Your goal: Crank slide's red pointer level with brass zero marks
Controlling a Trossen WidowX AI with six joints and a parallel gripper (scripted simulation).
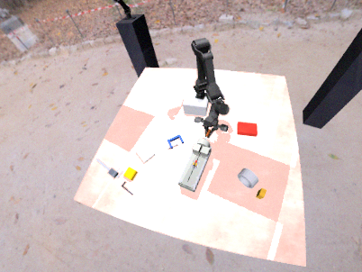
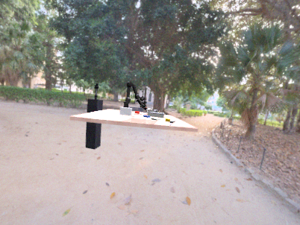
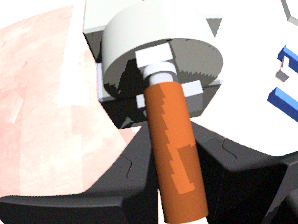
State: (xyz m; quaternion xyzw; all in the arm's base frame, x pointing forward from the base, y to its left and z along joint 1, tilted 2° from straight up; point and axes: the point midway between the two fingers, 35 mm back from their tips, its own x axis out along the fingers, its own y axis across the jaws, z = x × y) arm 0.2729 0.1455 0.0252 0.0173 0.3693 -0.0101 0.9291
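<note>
The red pointer lies 15 cm ahead of my gripper tip, 1 cm to the right of it and 1 cm below it. The rest, counted from my gripper tip: white tile: 34 cm to the right, 19 cm ahead, 8 cm below; then crank handle: 3 cm above, 2 cm behind; then red block: 20 cm to the left, 19 cm behind, 8 cm below.
</note>
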